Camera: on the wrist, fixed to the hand. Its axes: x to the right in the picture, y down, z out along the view.
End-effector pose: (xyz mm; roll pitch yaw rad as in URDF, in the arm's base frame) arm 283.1 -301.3 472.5 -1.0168 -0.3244 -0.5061
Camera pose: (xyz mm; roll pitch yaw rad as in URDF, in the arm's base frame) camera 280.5 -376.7 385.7 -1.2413 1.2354 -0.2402
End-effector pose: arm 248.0 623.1 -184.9 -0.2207 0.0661 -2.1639
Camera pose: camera 265.7 614.4 -298.2 0.1633 0.6863 -0.5388
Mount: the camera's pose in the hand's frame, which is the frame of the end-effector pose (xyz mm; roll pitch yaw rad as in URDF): 4.8 43.9 -106.2 0.0778 0.4674 1.5708
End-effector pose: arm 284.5 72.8 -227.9 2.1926 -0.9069 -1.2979
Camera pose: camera 323.1 160.3 -164.0 -1.6127 -0.6546 2.0388
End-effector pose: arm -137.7 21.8 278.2 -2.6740 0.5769 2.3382
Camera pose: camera -106.2 114.6 338.5 2.6425 0.0002 0.7673
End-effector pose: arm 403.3 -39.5 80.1 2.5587 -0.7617 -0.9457
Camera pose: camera 377.4 33.6 165.1 -1.9737 -0.6788 2.8890
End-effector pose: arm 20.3 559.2 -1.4 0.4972 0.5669 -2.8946
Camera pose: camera 75.9 481.2 -65.1 0.6449 -0.0251 -1.3398
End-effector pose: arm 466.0 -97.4 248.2 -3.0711 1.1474 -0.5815
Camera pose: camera 517.8 -192.8 286.1 2.0425 -0.1595 -1.7873
